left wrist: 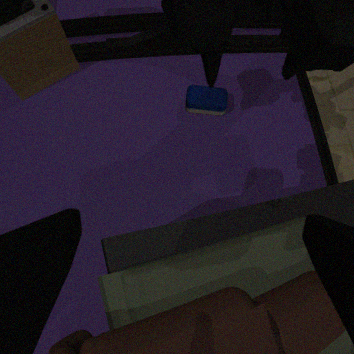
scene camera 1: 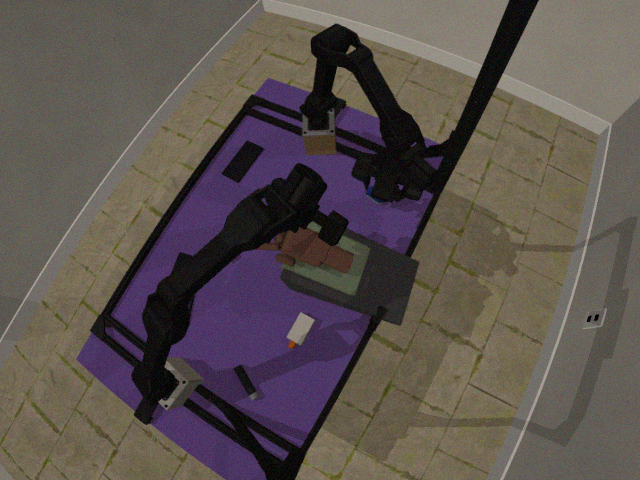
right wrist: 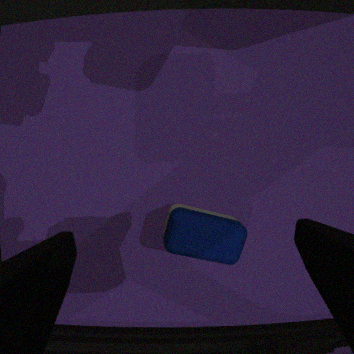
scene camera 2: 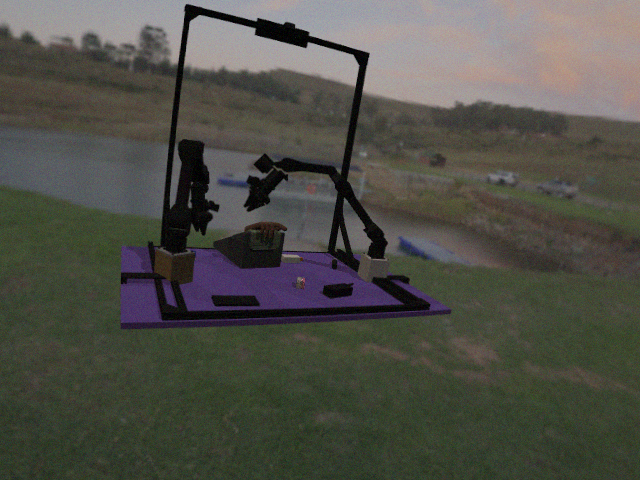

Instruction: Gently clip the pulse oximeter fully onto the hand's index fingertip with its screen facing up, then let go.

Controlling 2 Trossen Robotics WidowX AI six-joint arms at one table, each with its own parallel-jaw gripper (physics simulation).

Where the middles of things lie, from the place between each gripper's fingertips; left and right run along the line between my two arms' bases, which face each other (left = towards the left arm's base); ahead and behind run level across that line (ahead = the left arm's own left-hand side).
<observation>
My right gripper is now 3 cm short of the blue block (right wrist: 190,231), 3 cm to the left of it and 9 cm above it. From my right hand the other things lie so: dark grey plate (scene camera 1: 388,277): 1 cm behind, 22 cm to the left, 6 cm below; grey-green pad (scene camera 1: 348,283): 5 cm ahead, 23 cm to the left, 2 cm above; hand (scene camera 1: 301,241): 10 cm ahead, 24 cm to the left, 7 cm above.
Right now the hand is 8 cm to the left of my left hand and 7 cm below it. The rest, counted from my left hand: dark grey plate: 11 cm behind, 7 cm to the left, 20 cm below; grey-green pad: 5 cm behind, 8 cm to the left, 12 cm below; blue block: 7 cm behind, 19 cm to the right, 23 cm below.
</observation>
